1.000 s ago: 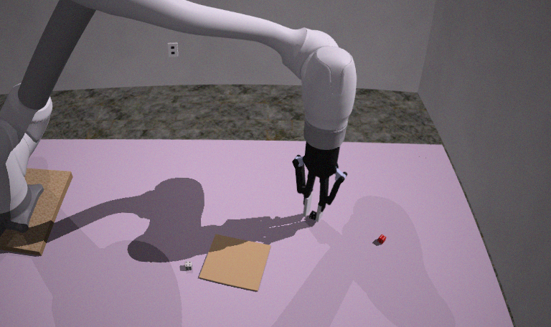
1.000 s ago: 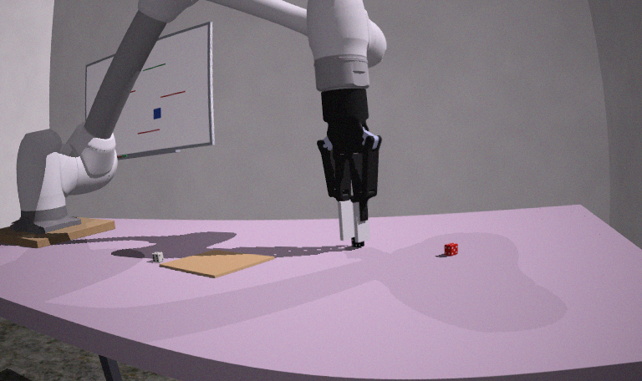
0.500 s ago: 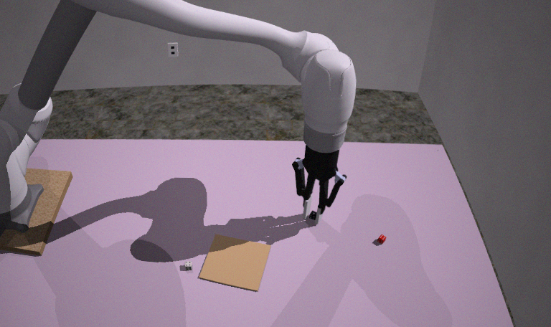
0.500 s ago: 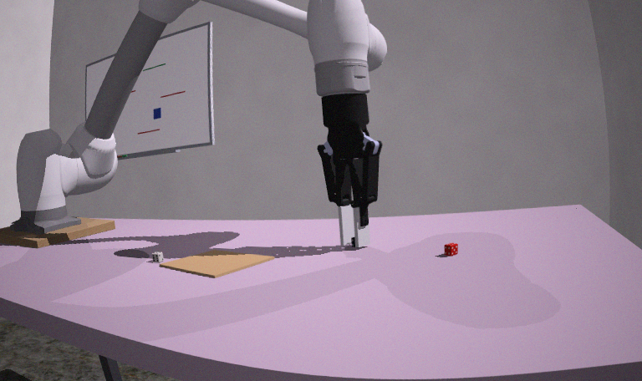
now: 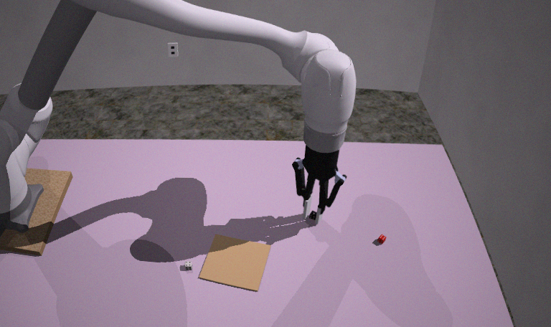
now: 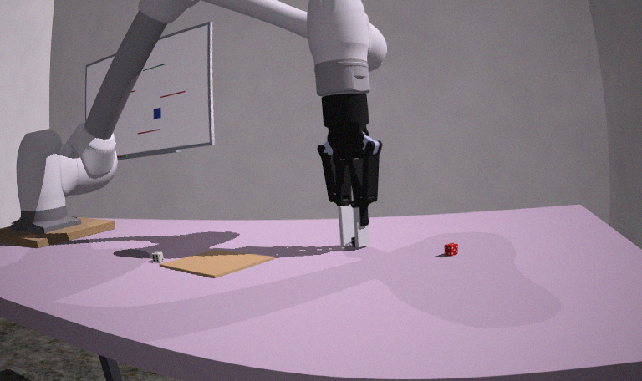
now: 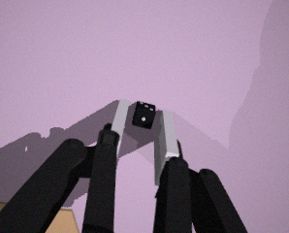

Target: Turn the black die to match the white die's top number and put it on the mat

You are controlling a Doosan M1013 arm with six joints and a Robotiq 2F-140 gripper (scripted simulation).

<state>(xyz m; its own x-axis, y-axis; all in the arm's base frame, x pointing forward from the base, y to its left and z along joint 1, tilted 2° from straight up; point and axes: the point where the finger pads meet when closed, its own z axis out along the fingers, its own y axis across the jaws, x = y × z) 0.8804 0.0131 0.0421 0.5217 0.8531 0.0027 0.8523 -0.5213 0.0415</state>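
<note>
My hand is 3 cm above the black die and 1 cm to the right of it. Also, from my hand: tan mat (20 cm behind, 14 cm to the right, 3 cm below); then red die (17 cm ahead, 9 cm to the right, 3 cm below); then white die (31 cm behind, 16 cm to the right, 3 cm below).
</note>
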